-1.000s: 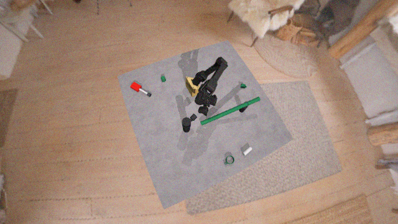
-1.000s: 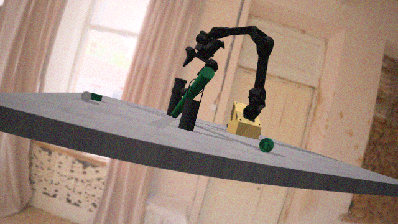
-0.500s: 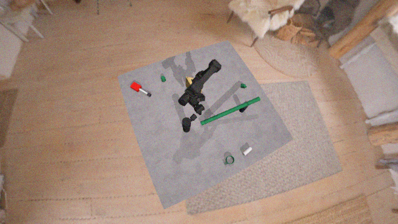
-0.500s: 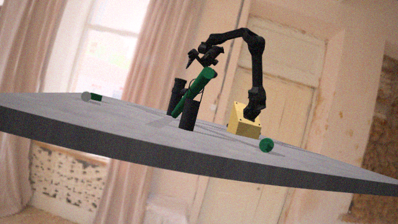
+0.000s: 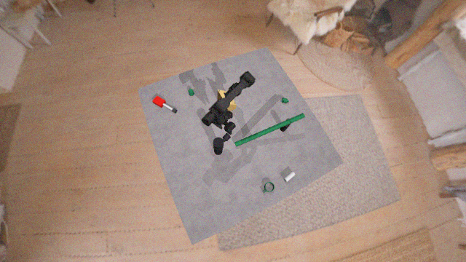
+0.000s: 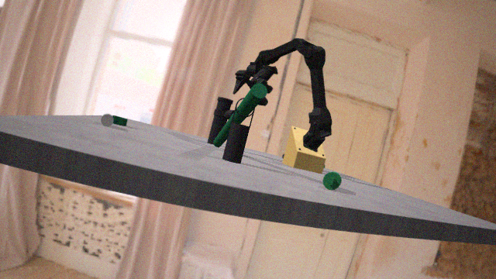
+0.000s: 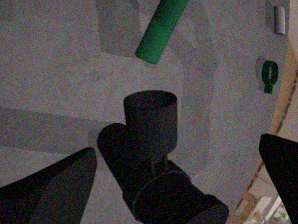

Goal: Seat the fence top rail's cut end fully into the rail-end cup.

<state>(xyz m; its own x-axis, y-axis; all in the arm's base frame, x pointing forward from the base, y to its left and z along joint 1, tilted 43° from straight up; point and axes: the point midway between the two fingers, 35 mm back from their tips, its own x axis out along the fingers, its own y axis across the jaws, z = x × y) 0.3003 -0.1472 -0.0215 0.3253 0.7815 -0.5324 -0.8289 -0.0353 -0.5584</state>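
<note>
My gripper tip is 60 mm above the rail-end cup, 20 mm short of it and 10 mm to the left of it. Also, from my gripper tip: loop cap (470 mm to the left, 100 mm below, 40 mm ahead); then white cylinder (410 mm ahead, 350 mm to the left, 180 mm below); then red-handled tool (420 mm behind, 360 mm to the right, 190 mm below).
</note>
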